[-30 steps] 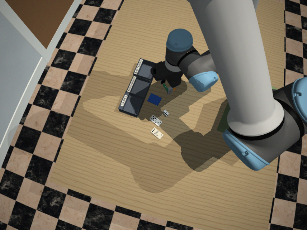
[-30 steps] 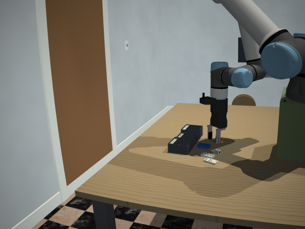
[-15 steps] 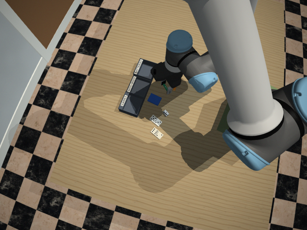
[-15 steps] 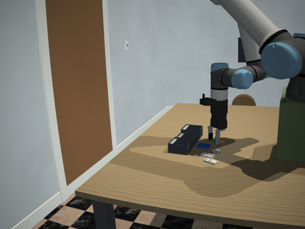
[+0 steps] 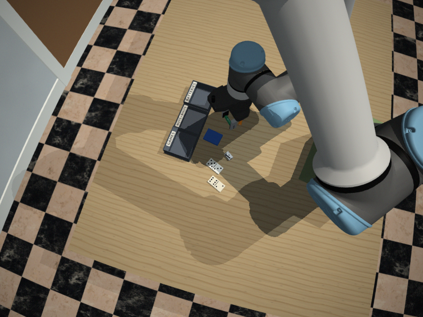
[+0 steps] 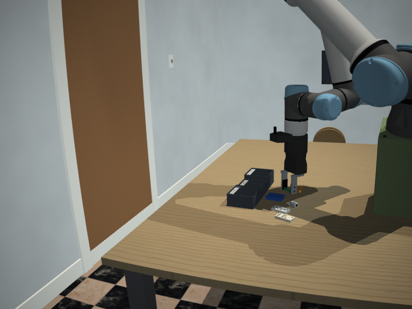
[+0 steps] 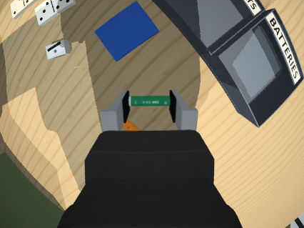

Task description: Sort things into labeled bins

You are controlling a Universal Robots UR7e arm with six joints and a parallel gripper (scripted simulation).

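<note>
Right now my hand is 4 cm past the orange battery, 2 cm to the left of it and 1 cm above it. Also, from my hand: grey metal piece (12 cm to the left, 2 cm behind, 1 cm below); then blue flat block (6 cm to the left, 4 cm ahead, 1 cm below); then green battery (1 cm below).
</note>
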